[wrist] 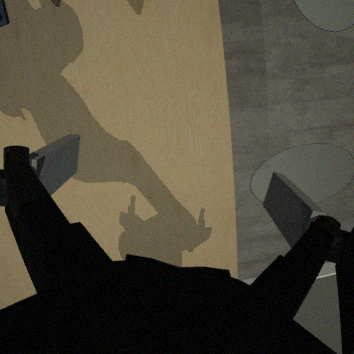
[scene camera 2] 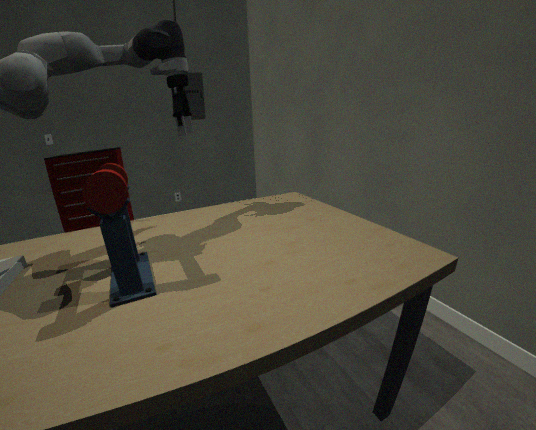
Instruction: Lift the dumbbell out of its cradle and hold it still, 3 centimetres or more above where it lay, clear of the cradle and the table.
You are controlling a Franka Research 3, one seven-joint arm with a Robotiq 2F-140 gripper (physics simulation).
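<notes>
The dumbbell (scene camera 2: 106, 192) shows its red round end plates, resting at the top of the dark blue cradle (scene camera 2: 121, 252); its handle is hidden in scene camera 2. The cradle stands upright on the wooden table (scene camera 2: 310, 290) (wrist: 165, 90). My gripper (scene camera 2: 183, 126) (wrist: 174, 170) is open and empty, pointing down. It hangs high, above the dumbbell's level and to its right in scene camera 2. In the wrist view a small corner of the cradle's blue base shows at the top left; the dumbbell does not show there.
A grey tray-like object (scene camera 2: 11, 270) is partly visible at the left of the table. A red drawer cabinet (scene camera 2: 80, 175) stands behind the table, and a grey box (scene camera 2: 197, 100) is on the back wall. The table edge and floor (wrist: 270, 110) lie at the wrist view's right.
</notes>
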